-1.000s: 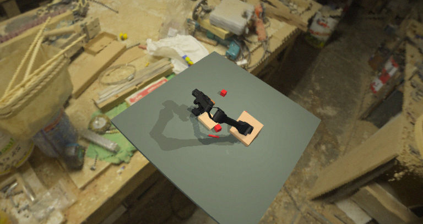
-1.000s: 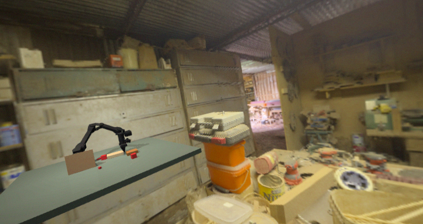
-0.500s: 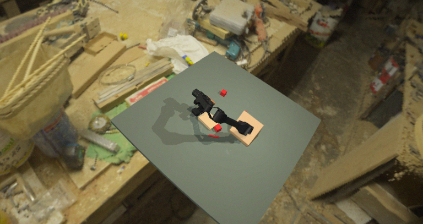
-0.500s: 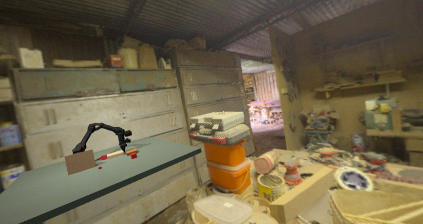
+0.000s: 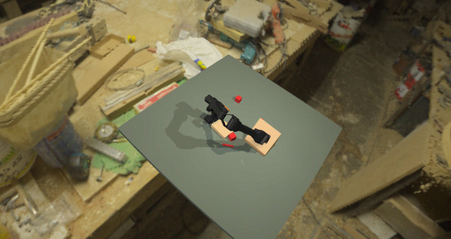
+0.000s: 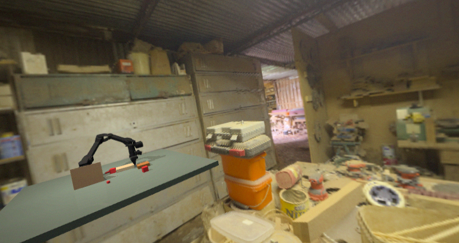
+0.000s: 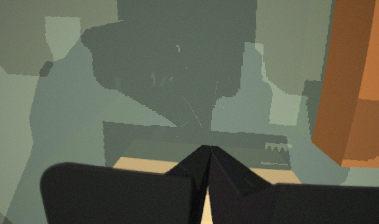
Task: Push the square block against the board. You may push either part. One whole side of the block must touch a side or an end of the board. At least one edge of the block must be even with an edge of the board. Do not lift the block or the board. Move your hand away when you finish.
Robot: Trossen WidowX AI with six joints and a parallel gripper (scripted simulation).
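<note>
Right now my gripper tip is 80 mm past the light tan board and 20 mm to the right of it. Also, from my gripper tip: square block (40 mm ahead, 120 mm to the right); then red stick (200 mm behind, 110 mm to the left).
</note>
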